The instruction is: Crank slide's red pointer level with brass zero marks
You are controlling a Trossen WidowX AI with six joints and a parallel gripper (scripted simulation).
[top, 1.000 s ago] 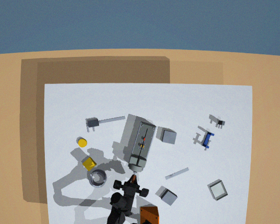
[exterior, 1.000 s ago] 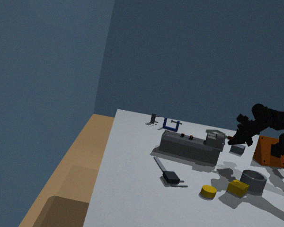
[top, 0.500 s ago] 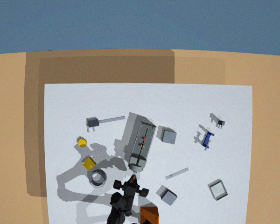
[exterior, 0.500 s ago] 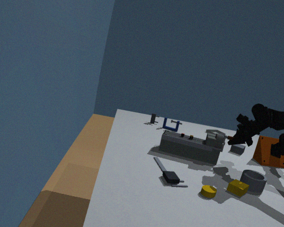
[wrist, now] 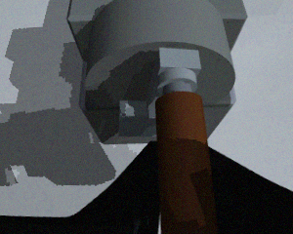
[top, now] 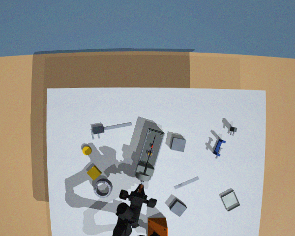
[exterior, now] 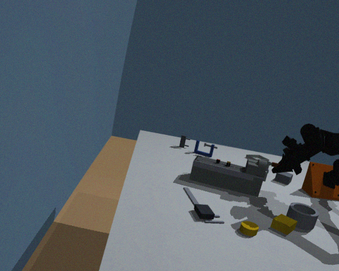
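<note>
Right now my gripper tip is 10 mm past the brown crank handle and 30 mm below it. From my gripper tip the other things lie so: flat grey bar: 10 mm ahead, 260 mm to the right, 90 mm below; red pointer: 210 mm ahead, 30 mm to the right, 10 mm below; yellow block: 270 mm to the left, 80 mm below.
</note>
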